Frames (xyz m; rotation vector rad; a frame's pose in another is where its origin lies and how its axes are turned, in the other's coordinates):
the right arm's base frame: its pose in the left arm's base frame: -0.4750 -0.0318 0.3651 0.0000 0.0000 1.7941
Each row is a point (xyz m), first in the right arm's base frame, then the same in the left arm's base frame.
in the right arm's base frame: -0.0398 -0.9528 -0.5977
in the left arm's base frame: 0.4630 0.1404 -0.2326
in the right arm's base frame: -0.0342 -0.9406 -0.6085
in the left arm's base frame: 0.4498 0.1431 -0.2434
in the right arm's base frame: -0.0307 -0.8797 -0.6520
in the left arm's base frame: 0.3897 0.1331 -0.2869
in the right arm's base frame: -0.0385 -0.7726 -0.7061
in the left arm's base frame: 0.2869 0.1018 -0.3410
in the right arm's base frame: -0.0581 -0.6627 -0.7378
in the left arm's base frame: 0.1841 0.0583 -0.3727
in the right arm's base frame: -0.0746 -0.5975 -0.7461
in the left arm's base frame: 0.1242 0.0278 -0.3810
